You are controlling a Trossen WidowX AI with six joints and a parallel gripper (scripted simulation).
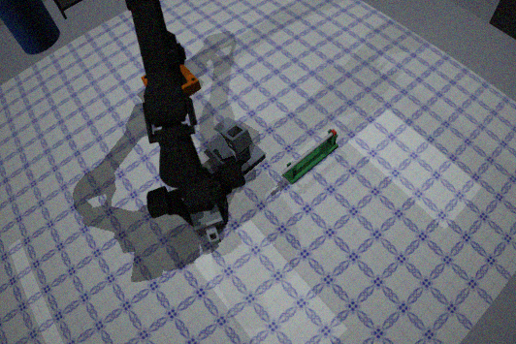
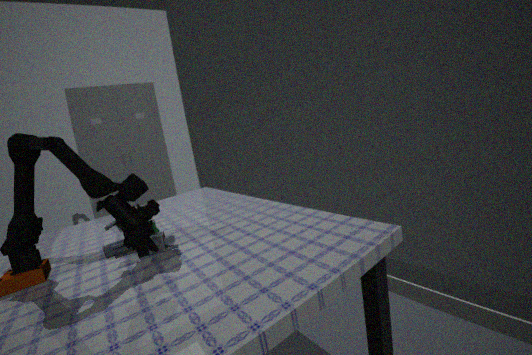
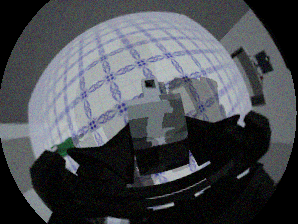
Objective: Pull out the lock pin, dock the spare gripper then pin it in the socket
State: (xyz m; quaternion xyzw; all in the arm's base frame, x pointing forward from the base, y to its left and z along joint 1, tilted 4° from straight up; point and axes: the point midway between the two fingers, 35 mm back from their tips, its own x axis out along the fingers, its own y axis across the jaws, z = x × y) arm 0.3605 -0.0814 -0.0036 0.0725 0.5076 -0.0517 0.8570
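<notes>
Now: gripper tip 11 cm past the socket, 13 cm to the right of it and 4 cm below it. The rest, counted from my gripper tip: green cradle: 1 cm behind, 26 cm to the left, 2 cm above; then dark spare gripper: 2 cm above.
</notes>
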